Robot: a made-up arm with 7 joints.
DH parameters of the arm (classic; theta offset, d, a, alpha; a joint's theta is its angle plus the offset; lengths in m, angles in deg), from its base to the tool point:
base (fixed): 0 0.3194 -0.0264 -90
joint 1: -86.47 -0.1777 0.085 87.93
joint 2: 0 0.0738 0.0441 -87.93
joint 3: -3.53 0.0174 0.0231 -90
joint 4: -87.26 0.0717 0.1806 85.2
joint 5: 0 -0.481 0.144 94.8
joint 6: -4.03 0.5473 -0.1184 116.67
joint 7: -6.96 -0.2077 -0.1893 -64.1
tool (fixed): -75.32 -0.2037 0 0
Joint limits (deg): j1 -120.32..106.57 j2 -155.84..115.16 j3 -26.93..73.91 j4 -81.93..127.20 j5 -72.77..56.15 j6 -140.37..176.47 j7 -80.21..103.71
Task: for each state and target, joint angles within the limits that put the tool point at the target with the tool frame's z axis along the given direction. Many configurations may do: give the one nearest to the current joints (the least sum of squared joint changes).
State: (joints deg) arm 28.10 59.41 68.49 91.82 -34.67 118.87 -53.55
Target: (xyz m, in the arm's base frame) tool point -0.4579 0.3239 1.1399 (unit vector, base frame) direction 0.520 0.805 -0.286
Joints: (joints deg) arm 6.24 92.91 73.91 101.63 -13.85 73.58 -33.78
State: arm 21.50 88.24 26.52 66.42 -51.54 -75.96 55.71
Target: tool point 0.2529 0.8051 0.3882 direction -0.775 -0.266 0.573
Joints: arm 45.98 80.24 46.34 56.75 -9.93 -111.55 27.83
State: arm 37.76 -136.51 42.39 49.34 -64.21 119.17 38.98
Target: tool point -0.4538 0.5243 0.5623 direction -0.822 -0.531 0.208
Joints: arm 64.00 -145.45 58.41 98.96 -69.92 146.70 62.52
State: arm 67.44 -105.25 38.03 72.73 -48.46 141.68 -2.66
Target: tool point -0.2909 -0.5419 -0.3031 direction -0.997 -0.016 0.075
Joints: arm 21.90 -86.84 8.83 48.54 -72.33 101.63 30.41
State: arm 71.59 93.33 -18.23 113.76 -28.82 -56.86 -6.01
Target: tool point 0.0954 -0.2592 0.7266 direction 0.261 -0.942 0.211
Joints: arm 100.64 82.85 4.54 118.47 -42.11 -19.16 9.91
